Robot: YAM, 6 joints.
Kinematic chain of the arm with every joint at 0, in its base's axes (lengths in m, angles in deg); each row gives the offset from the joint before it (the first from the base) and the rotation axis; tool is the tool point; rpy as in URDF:
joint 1: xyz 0 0 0.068 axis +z
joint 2: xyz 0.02 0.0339 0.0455 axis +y
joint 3: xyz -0.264 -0.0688 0 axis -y
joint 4: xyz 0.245 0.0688 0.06 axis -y
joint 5: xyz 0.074 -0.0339 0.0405 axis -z
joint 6: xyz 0.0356 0 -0.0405 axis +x
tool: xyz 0 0 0 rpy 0 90 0
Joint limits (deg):
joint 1: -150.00..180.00
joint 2: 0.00..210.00
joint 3: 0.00..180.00
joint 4: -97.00..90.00
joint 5: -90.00..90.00
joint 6: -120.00..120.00
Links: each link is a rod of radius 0.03 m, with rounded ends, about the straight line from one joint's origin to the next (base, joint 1, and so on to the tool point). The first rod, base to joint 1, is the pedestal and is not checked.
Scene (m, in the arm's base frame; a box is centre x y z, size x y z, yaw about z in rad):
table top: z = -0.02
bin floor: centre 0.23 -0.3 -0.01 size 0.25 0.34 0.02 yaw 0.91
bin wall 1: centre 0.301 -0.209 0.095 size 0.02 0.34 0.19 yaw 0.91
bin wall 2: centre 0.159 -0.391 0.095 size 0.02 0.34 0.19 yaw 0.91
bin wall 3: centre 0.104 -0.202 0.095 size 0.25 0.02 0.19 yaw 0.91
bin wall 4: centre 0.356 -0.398 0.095 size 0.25 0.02 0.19 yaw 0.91
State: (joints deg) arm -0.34 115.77 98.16 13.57 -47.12 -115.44
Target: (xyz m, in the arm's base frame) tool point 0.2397 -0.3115 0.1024
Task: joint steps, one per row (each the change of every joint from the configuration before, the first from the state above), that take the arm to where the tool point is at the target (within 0.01 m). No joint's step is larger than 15 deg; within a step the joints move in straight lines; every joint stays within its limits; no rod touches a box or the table.
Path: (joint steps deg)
1: -13.96 -4.82 -6.18 -2.22 0.11 0.00
2: -13.97 -4.82 -6.18 -2.21 0.12 0.00
3: -13.96 -4.82 -6.18 -2.22 0.11 0.00
4: -13.97 -4.82 -6.18 -2.21 0.12 0.00
5: 0.04 10.59 -5.36 -1.26 0.56 0.00
6: 0.03 10.59 -5.37 -1.27 0.56 0.00

